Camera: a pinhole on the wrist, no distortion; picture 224 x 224 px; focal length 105.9 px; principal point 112.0 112.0 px. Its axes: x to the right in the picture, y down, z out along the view. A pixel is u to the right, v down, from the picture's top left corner.
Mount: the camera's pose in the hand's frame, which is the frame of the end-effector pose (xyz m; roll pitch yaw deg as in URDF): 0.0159 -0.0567 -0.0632 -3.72 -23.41 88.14
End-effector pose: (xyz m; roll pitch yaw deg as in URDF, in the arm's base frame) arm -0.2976 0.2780 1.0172 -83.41 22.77 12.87
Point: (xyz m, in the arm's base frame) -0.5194 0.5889 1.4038
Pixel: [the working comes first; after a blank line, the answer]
In the camera's frame: -0.0149 0.2617 0.5124

108.9 166.1
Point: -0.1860 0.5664 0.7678
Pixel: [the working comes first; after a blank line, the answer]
In the camera's frame: 0.3535 -0.2427 0.1575

outside the picture
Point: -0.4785 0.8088 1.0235
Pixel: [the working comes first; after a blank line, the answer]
In the camera's frame: 0.3683 0.0430 0.5150

187.7 120.8
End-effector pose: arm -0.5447 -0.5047 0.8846 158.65 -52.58 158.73
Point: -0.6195 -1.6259 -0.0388
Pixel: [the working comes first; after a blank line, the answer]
In the camera's frame: -1.0115 0.8930 0.4382

outside the picture
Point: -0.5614 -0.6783 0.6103
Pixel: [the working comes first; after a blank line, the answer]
In the camera's frame: -0.0937 0.2458 0.1901

outside the picture
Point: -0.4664 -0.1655 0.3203
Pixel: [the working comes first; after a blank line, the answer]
In the camera's frame: 0.4221 0.4135 0.4389

213.9 211.8
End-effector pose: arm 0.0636 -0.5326 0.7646 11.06 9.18 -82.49
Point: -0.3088 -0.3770 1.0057
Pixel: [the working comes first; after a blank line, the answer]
In the camera's frame: -0.1016 0.2197 0.4208

86.4 167.3
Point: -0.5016 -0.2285 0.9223
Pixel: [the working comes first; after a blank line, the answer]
In the camera's frame: -0.3099 0.3695 0.4392

37.3 201.1
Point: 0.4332 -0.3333 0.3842
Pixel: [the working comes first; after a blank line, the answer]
In the camera's frame: 0.1715 0.1475 -0.5060

behind the camera
